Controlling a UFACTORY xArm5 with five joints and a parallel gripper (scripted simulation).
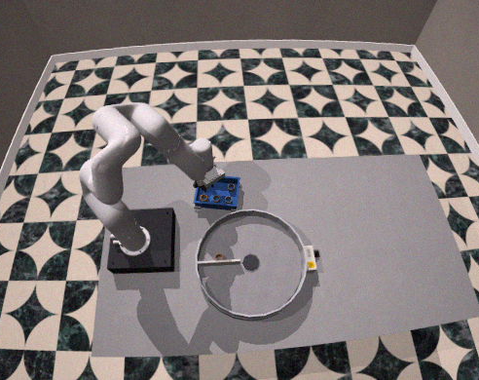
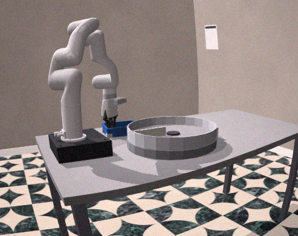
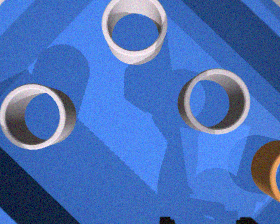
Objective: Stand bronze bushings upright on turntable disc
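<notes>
Right now my hand is 40 mm short of the blue crate, 30 mm to the left of it and 20 mm above it. From my hand the other things lie so: turntable (160 mm ahead, 370 mm to the right, 10 mm above).
</notes>
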